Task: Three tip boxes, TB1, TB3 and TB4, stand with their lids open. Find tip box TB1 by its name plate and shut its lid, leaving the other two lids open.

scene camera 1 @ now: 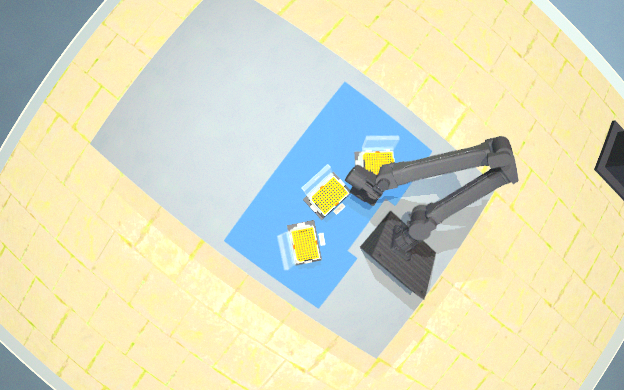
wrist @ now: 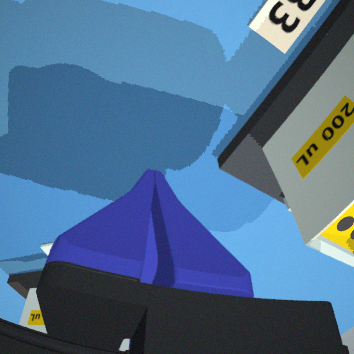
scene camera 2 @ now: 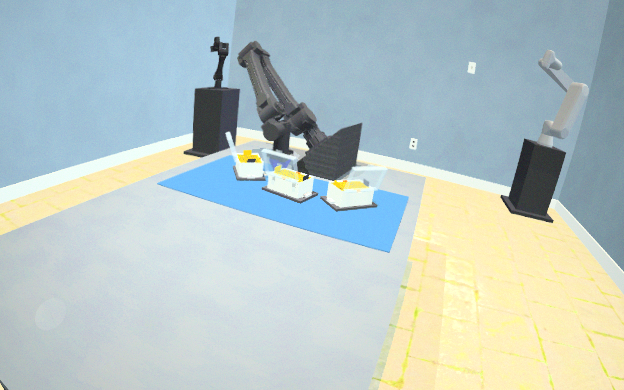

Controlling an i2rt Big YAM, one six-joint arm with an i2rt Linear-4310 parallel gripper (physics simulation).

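Frame: origin at the arm's base, x right, y ahead, z up, level; metres.
Where they show: gripper, fingertip midpoint: [scene camera 1: 359, 191] [wrist: 150, 180]; arm's base, link origin: [scene camera 1: 400, 243] [scene camera 2: 321, 147].
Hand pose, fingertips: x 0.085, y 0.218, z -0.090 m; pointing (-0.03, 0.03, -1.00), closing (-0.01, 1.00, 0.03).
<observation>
Each offset is from my fingertips to the top centre of the thing. "spot": to the spot under its first point. Level surfaces: height alone.
Tip box TB1 @[dx +0.111, dy +0.001, dz +0.062 m] [scene camera 1: 378, 161] [scene camera 2: 249, 169] [wrist: 31, 300] is partly under the arm in scene camera 1; its lid @[dx +0.175, dy +0.046, dz +0.150 m] [scene camera 1: 381, 144] [scene camera 2: 231, 148] stands open. Its name plate is almost wholly hidden behind the fingers in the wrist view. TB3 [scene camera 1: 330, 195] [scene camera 2: 290, 184] [wrist: 299, 125] is the middle box, lid @[spot: dx -0.067, dy +0.168, dz +0.141 m] [scene camera 1: 316, 180] open; "B3" shows on its plate @[spot: dx -0.084, dy +0.030, dz -0.002 m] [wrist: 286, 22]. The third box, TB4 @[dx -0.266, dy +0.064, dz +0.062 m] [scene camera 1: 305, 244] [scene camera 2: 351, 196], has its lid @[spot: dx -0.327, dy +0.119, dz +0.091 m] [scene camera 1: 286, 251] [scene camera 2: 371, 176] open. My gripper [wrist: 150, 180] [scene camera 2: 281, 163] is shut and empty, low over the mat between TB1 and TB3, on their plate side.
The boxes stand on a blue mat @[dz -0.003 m] [scene camera 1: 260, 230] [scene camera 2: 200, 187] on a grey table top @[dz -0.006 m] [scene camera 1: 200, 110] [scene camera 2: 200, 290]. The arm's dark wedge base [scene camera 1: 400, 260] [scene camera 2: 335, 150] is beside the mat. Two black pedestals [scene camera 2: 216, 120] [scene camera 2: 536, 180] with other arms stand farther off.
</observation>
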